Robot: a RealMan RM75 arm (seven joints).
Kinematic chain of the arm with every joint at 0, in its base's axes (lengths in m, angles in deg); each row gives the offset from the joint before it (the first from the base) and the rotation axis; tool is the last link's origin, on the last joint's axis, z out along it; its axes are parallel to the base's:
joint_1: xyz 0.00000 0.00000 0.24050 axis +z
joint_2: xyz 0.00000 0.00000 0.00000 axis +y
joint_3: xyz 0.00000 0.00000 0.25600 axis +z
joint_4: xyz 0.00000 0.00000 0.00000 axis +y
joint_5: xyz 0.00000 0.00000 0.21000 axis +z
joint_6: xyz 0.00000 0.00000 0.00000 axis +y
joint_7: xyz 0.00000 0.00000 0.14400 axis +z
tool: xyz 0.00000 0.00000 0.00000
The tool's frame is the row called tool.
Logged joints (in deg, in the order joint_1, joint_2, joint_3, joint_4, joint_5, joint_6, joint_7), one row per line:
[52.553, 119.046, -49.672, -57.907, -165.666, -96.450, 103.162]
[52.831, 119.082, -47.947, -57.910, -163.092, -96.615, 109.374]
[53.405, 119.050, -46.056, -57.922, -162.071, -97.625, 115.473]
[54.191, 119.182, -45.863, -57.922, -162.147, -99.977, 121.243]
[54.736, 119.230, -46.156, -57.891, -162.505, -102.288, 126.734]
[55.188, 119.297, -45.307, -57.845, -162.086, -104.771, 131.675]
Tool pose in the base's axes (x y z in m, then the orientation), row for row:
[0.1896, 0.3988, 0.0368, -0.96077, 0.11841, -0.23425, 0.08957]
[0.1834, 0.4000, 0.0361, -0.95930, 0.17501, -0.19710, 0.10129]
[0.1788, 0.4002, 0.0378, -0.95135, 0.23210, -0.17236, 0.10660]
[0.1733, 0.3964, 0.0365, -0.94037, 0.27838, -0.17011, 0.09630]
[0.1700, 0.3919, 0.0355, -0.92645, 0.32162, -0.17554, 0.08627]
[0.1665, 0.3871, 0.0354, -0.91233, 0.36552, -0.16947, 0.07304]
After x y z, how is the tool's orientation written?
As a quaternion, x y z w.
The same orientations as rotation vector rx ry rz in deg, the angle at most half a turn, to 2 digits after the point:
[-163.72, 20.18, -39.92]
[-162.36, 29.62, -33.36]
[-160.51, 39.16, -29.08]
[-159.62, 47.25, -28.87]
[-158.18, 54.91, -29.97]
[-157.00, 62.90, -29.16]

